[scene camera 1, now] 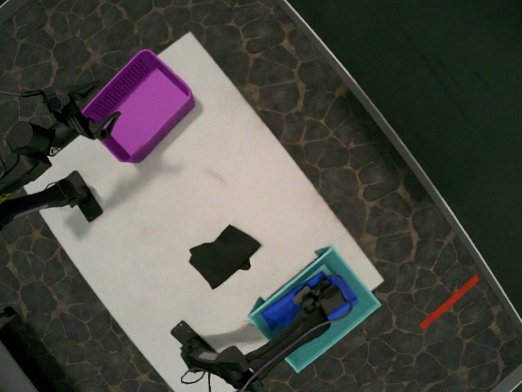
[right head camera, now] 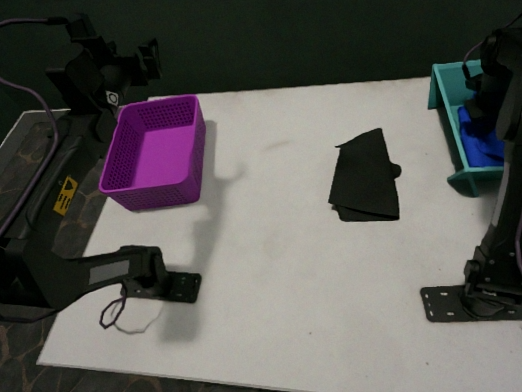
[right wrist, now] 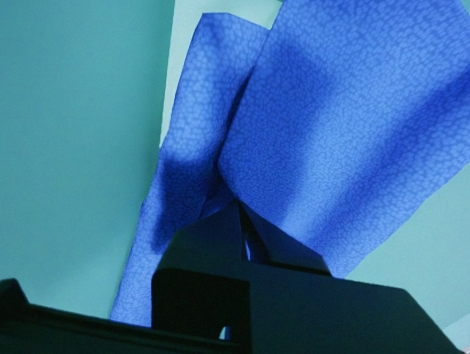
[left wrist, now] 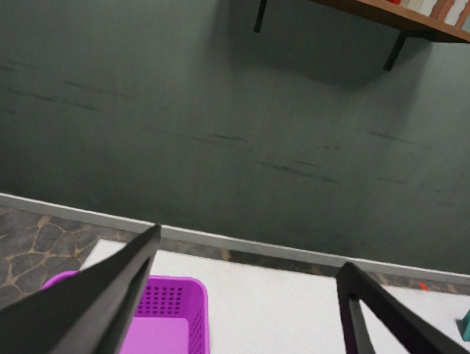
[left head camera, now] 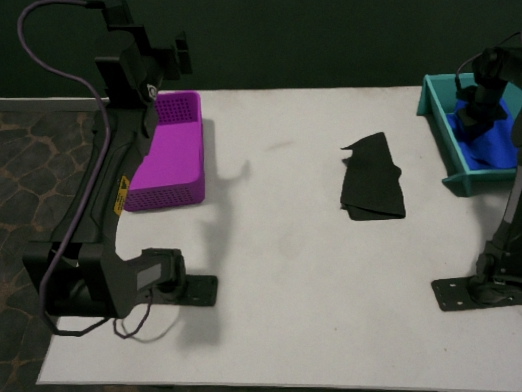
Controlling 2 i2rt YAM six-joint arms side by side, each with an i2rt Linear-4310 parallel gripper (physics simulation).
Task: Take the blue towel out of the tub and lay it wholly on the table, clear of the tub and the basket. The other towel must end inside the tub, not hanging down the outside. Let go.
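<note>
The blue towel lies folded and rumpled inside the teal tub, at the right in the head views. My right gripper reaches down into the tub. Its fingertips are together and pinch the towel, which creases toward them in the right wrist view. The other towel, black, lies folded on the table left of the tub. My left gripper is open and empty, raised above the purple basket.
The basket stands at the table's far left, with no towel visible in it. The right forearm crosses over the tub's near wall. The tub stands at the table's right end and partly overhangs its edge in the scene view. A red bar lies on the floor.
</note>
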